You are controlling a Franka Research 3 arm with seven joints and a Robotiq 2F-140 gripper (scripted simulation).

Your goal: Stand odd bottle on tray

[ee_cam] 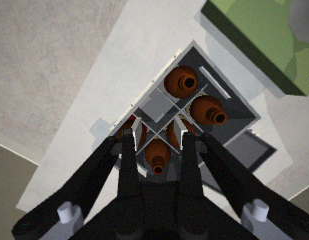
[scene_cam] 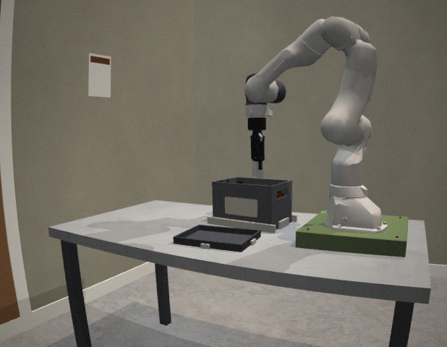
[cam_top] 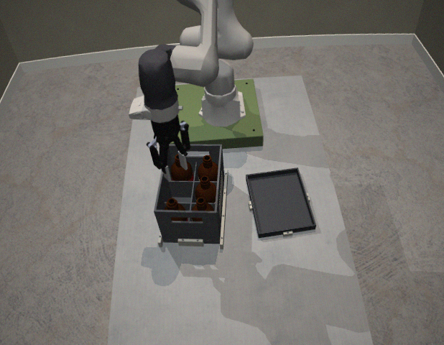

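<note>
Now: hand 40 mm to the right of the dark grey crate and 130 mm above it. Round my hand: black tray (50 mm behind, 320 mm to the left, 210 mm below); then glass bottle (90 mm ahead, 130 mm below); then brown bottle (90 mm behind, 10 mm to the right, 130 mm below).
</note>
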